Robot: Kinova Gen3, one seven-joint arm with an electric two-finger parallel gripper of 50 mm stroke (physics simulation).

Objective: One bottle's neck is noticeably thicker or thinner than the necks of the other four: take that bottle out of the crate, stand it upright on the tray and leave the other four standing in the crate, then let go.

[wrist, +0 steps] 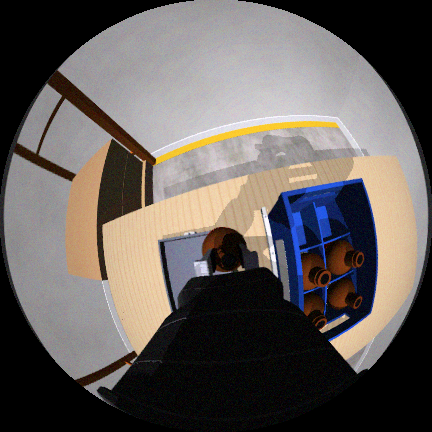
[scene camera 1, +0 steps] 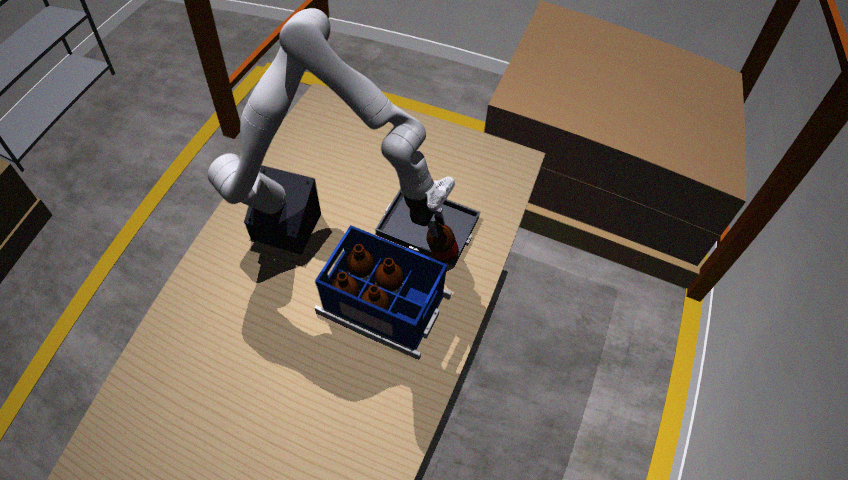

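Observation:
My gripper is shut on the neck of a brown bottle, which hangs roughly upright. In the scene view its lower end overlaps the front right corner of the dark grey tray, close to the blue crate; its clearance above the tray and table is hard to tell. Several brown bottles stand in the crate, among them one at the back left and one beside it. The two compartments at the crate's right end in the scene view hold no bottle.
Pale rails lie along the crate's sides on the wooden table. The black robot base stands left of the tray. Large brown boxes stand beyond the table edge, near dark orange posts.

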